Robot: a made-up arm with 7 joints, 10 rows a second.
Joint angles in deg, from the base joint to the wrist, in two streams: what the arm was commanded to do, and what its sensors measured. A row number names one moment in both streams.
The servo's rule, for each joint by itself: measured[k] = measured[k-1] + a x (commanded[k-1-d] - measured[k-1]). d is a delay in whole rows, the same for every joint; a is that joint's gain. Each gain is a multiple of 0.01, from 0.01 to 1. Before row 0 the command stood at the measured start. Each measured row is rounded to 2 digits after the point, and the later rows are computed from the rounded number. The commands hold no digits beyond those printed.
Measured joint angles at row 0:
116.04, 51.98, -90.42, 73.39, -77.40, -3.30, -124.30
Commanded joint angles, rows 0 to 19:
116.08, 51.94, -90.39, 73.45, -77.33, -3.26, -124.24
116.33, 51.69, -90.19, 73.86, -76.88, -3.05, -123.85
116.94, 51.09, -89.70, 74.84, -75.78, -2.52, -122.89
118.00, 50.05, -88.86, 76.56, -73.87, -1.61, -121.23
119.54, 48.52, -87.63, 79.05, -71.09, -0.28, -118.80
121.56, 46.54, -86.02, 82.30, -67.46, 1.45, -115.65
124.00, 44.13, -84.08, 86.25, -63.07, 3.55, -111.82
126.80, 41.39, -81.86, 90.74, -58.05, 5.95, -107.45
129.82, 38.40, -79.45, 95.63, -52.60, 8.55, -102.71
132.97, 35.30, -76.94, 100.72, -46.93, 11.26, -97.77
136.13, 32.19, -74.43, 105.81, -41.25, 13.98, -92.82
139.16, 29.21, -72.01, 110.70, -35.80, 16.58, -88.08
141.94, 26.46, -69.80, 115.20, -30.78, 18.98, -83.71
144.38, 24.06, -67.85, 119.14, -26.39, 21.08, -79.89
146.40, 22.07, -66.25, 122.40, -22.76, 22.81, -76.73
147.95, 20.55, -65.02, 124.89, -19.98, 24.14, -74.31
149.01, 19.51, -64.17, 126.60, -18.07, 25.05, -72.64
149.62, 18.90, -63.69, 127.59, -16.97, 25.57, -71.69
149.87, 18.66, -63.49, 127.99, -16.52, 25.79, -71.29
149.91, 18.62, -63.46, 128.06, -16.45, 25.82, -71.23
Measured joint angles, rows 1 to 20:
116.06, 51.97, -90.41, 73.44, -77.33, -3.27, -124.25
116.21, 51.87, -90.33, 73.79, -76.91, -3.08, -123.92
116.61, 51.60, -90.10, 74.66, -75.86, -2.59, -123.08
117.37, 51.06, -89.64, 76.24, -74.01, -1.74, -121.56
118.56, 50.17, -88.90, 78.57, -71.29, -0.47, -119.30
120.21, 48.90, -87.83, 81.67, -67.73, 1.20, -116.31
122.29, 47.23, -86.44, 85.47, -63.40, 3.24, -112.63
124.77, 45.19, -84.75, 89.84, -58.42, 5.60, -108.38
127.55, 42.81, -82.79, 94.65, -53.01, 8.17, -103.73
130.53, 40.18, -80.63, 99.69, -47.36, 10.86, -98.84
133.61, 37.38, -78.34, 104.77, -41.68, 13.57, -93.90
136.66, 34.52, -76.00, 109.69, -36.21, 16.19, -89.13
139.56, 31.70, -73.71, 114.26, -31.16, 18.62, -84.69
142.21, 29.03, -71.54, 118.31, -26.72, 20.76, -80.75
144.51, 26.59, -69.58, 121.70, -23.04, 22.54, -77.45
146.40, 24.48, -67.89, 124.35, -20.19, 23.93, -74.88
147.84, 22.74, -66.51, 126.22, -18.22, 24.90, -73.04
148.82, 21.40, -65.47, 127.36, -17.06, 25.48, -71.93
149.40, 20.44, -64.74, 127.88, -16.56, 25.75, -71.41
149.68, 19.80, -64.27, 128.03, -16.46, 25.81, -71.26
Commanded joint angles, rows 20 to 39:
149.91, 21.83, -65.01, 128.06, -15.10, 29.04, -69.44
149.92, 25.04, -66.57, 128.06, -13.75, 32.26, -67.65
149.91, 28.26, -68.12, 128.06, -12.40, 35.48, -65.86
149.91, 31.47, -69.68, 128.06, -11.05, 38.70, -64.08
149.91, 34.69, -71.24, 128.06, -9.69, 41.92, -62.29
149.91, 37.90, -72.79, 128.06, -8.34, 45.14, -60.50
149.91, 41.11, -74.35, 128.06, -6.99, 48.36, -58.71
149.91, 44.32, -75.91, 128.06, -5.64, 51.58, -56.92
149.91, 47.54, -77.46, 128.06, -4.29, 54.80, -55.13
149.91, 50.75, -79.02, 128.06, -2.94, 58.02, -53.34
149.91, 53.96, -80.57, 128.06, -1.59, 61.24, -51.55
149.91, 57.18, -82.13, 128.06, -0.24, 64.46, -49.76
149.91, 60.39, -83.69, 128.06, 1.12, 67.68, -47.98
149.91, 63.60, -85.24, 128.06, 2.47, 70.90, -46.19
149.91, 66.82, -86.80, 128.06, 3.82, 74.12, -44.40
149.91, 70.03, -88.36, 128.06, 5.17, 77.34, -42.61
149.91, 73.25, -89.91, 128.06, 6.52, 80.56, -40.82
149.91, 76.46, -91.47, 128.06, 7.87, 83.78, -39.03
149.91, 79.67, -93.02, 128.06, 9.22, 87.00, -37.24
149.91, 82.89, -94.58, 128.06, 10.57, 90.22, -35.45
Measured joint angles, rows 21 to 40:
149.81, 20.51, -64.54, 128.05, -15.20, 28.62, -69.77
149.87, 22.10, -65.29, 128.06, -13.85, 31.79, -68.03
149.89, 24.26, -66.34, 128.06, -12.50, 35.00, -66.25
149.90, 26.78, -67.58, 128.06, -11.15, 38.22, -64.47
149.91, 29.55, -68.93, 128.06, -9.79, 41.44, -62.68
149.91, 32.47, -70.36, 128.06, -8.44, 44.66, -60.89
149.91, 35.49, -71.84, 128.06, -7.09, 47.88, -59.10
149.91, 38.58, -73.35, 128.06, -5.74, 51.10, -57.31
149.91, 41.72, -74.87, 128.06, -4.39, 54.32, -55.52
149.91, 44.88, -76.41, 128.06, -3.04, 57.54, -53.73
149.91, 48.06, -77.95, 128.06, -1.69, 60.76, -51.94
149.91, 51.25, -79.50, 128.06, -0.34, 63.98, -50.15
149.91, 54.45, -81.05, 128.06, 1.02, 67.20, -48.37
149.91, 57.65, -82.60, 128.06, 2.37, 70.42, -46.58
149.91, 60.86, -84.15, 128.06, 3.72, 73.64, -44.79
149.91, 64.07, -85.71, 128.06, 5.07, 76.86, -43.00
149.91, 67.28, -87.26, 128.06, 6.42, 80.08, -41.21
149.91, 70.49, -88.82, 128.06, 7.77, 83.30, -39.42
149.91, 73.70, -90.37, 128.06, 9.12, 86.52, -37.63
149.91, 76.92, -91.93, 128.06, 10.47, 89.74, -35.84

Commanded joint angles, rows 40 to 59:
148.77, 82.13, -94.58, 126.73, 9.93, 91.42, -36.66
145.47, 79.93, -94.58, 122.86, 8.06, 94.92, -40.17
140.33, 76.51, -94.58, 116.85, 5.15, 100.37, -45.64
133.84, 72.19, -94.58, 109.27, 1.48, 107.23, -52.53
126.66, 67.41, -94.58, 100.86, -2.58, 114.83, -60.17
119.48, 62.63, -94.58, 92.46, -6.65, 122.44, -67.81
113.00, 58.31, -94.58, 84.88, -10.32, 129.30, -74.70
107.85, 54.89, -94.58, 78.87, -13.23, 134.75, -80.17
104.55, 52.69, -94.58, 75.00, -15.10, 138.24, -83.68
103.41, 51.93, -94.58, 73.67, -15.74, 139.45, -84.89
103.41, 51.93, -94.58, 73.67, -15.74, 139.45, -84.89
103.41, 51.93, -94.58, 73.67, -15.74, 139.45, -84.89
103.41, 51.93, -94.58, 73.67, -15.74, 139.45, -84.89
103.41, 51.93, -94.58, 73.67, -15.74, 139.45, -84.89
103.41, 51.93, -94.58, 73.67, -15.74, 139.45, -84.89
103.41, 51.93, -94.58, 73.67, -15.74, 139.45, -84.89
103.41, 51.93, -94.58, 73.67, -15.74, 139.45, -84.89
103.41, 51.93, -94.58, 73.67, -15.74, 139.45, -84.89
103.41, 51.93, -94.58, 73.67, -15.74, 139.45, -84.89
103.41, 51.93, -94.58, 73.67, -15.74, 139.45, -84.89
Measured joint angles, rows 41 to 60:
149.28, 78.74, -92.91, 126.96, 9.97, 91.20, -36.51
147.18, 79.16, -93.53, 123.56, 8.19, 94.44, -39.51
143.41, 78.23, -93.92, 117.99, 5.36, 99.60, -44.54
138.15, 76.12, -94.16, 110.75, 1.75, 106.24, -51.09
131.83, 73.07, -94.32, 102.54, -2.28, 113.71, -58.54
125.04, 69.42, -94.42, 94.17, -6.34, 121.31, -66.14
118.42, 65.53, -94.48, 86.46, -10.04, 128.26, -73.16
112.61, 61.81, -94.52, 80.16, -13.01, 133.91, -78.91
108.18, 58.62, -94.54, 75.88, -14.95, 137.68, -82.82
105.56, 56.28, -94.55, 74.05, -15.68, 139.22, -84.52
104.38, 54.76, -94.56, 73.73, -15.74, 139.42, -84.82
103.85, 53.77, -94.57, 73.68, -15.74, 139.45, -84.88
103.61, 53.13, -94.57, 73.67, -15.74, 139.45, -84.89
103.50, 52.71, -94.57, 73.67, -15.74, 139.45, -84.89
103.45, 52.44, -94.57, 73.67, -15.74, 139.45, -84.89
103.43, 52.26, -94.57, 73.67, -15.74, 139.45, -84.89
103.42, 52.14, -94.57, 73.67, -15.74, 139.45, -84.89
103.41, 52.07, -94.57, 73.67, -15.74, 139.45, -84.89
103.41, 52.02, -94.57, 73.67, -15.74, 139.45, -84.89
103.41, 51.99, -94.57, 73.67, -15.74, 139.45, -84.89

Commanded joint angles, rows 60 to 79:
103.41, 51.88, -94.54, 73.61, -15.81, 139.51, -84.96
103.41, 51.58, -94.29, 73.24, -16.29, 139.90, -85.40
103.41, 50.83, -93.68, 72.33, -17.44, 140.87, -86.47
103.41, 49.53, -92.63, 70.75, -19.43, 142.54, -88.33
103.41, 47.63, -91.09, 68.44, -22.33, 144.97, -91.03
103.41, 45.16, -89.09, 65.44, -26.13, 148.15, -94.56
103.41, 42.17, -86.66, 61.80, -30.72, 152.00, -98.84
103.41, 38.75, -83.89, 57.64, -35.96, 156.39, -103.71
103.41, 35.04, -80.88, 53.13, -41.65, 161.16, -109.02
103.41, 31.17, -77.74, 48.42, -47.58, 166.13, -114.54
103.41, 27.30, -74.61, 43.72, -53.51, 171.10, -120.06
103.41, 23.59, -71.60, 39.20, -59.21, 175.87, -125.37
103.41, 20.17, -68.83, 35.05, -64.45, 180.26, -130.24
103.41, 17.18, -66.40, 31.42, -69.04, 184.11, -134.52
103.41, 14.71, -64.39, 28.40, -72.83, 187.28, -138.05
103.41, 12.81, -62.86, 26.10, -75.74, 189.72, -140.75
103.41, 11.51, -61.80, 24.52, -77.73, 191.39, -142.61
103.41, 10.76, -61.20, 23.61, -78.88, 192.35, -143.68
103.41, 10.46, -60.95, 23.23, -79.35, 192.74, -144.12
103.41, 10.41, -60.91, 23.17, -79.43, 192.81, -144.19
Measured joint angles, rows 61 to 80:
103.41, 51.95, -94.56, 73.62, -15.81, 139.50, -84.95
103.41, 51.82, -94.46, 73.30, -16.26, 139.85, -85.32
103.41, 51.47, -94.17, 72.49, -17.36, 140.74, -86.26
103.41, 50.79, -93.60, 71.05, -19.29, 142.31, -87.96
103.41, 49.68, -92.67, 68.88, -22.12, 144.62, -90.48
103.41, 48.10, -91.35, 66.02, -25.85, 147.69, -93.83
103.41, 46.02, -89.61, 62.52, -30.38, 151.44, -97.94
103.41, 43.48, -87.49, 58.47, -35.57, 155.75, -102.67
103.41, 40.53, -85.04, 54.04, -41.22, 160.46, -107.88
103.41, 37.25, -82.34, 49.38, -47.13, 165.39, -113.34
103.41, 33.77, -79.48, 44.68, -53.06, 170.36, -118.85
103.41, 30.21, -76.56, 40.13, -58.78, 175.15, -124.20
103.41, 26.70, -73.70, 35.91, -64.05, 179.60, -129.15
103.41, 23.37, -71.00, 32.18, -68.69, 183.52, -133.55
103.41, 20.34, -68.55, 29.04, -72.54, 186.79, -137.24
103.41, 17.70, -66.44, 26.60, -75.52, 189.34, -140.12
103.41, 15.53, -64.72, 24.87, -77.58, 191.12, -142.16
103.41, 13.86, -63.42, 23.82, -78.79, 192.19, -143.41
103.41, 12.67, -62.51, 23.33, -79.31, 192.67, -143.99
103.41, 11.88, -61.92, 23.20, -79.42, 192.79, -144.15

